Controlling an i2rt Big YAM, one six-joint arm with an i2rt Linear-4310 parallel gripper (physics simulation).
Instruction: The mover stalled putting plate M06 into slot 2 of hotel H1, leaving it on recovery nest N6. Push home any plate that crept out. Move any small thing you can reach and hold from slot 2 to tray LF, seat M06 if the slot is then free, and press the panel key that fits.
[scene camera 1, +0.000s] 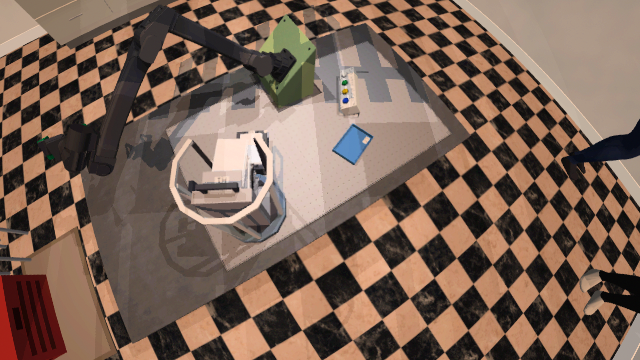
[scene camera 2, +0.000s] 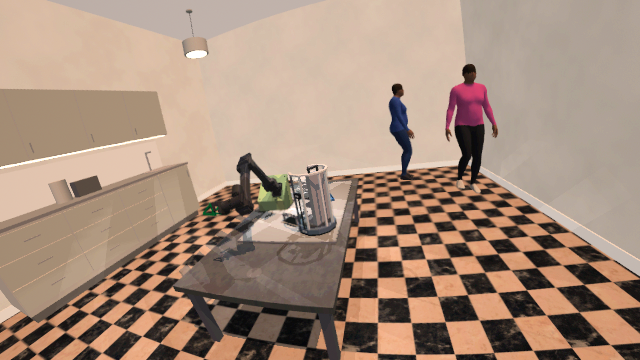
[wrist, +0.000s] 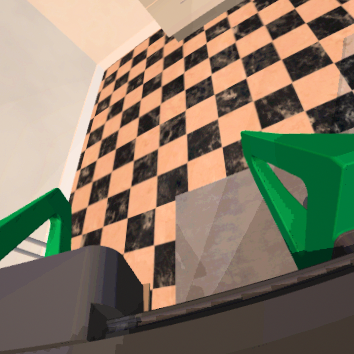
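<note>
The hotel H1 is a tall pale tower inside an upright cage with a cream top ring. Its slots, any crept-out plate and anything in slot 2 cannot be made out. Plate M06 and nest N6 cannot be told apart from the parts at the tower's side. A blue tray lies right of the hotel in scene camera 1; its label is unreadable. The panel behind it has green, yellow and blue keys. My gripper is open and empty, beyond the table's left edge, away from the hotel.
The arm is mounted on a green angled block at the table's back edge. The dark table bears a pale perforated board. A red cabinet stands at lower left. Two people stand beyond the table.
</note>
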